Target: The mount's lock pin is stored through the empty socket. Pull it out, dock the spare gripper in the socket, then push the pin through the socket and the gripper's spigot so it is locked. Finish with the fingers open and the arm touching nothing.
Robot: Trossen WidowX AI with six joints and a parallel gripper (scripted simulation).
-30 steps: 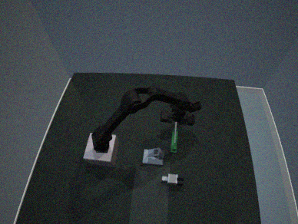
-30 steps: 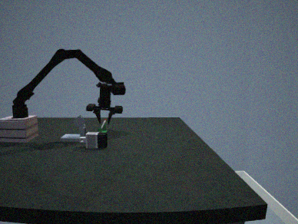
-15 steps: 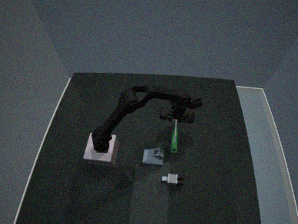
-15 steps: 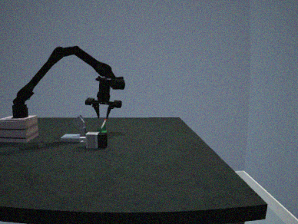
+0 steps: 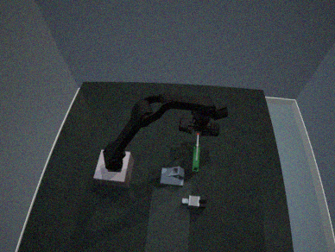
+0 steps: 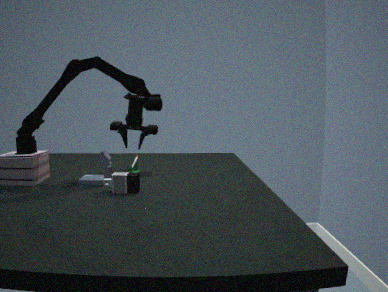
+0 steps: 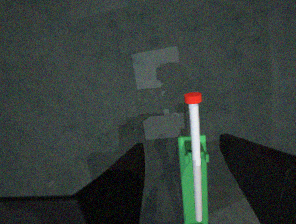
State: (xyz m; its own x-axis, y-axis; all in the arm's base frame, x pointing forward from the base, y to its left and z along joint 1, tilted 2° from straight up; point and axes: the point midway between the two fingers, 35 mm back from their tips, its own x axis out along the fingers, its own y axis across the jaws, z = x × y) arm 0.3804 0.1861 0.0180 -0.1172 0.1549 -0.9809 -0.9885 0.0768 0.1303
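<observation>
My gripper tip is now 1 cm short of the green rest, 10 cm to the left of it and 7 cm above it. The rest, counted from my gripper tip: grey mount socket (10 cm behind, 20 cm to the right, 4 cm below); then spare gripper (1 cm behind, 33 cm to the right, 6 cm below).
</observation>
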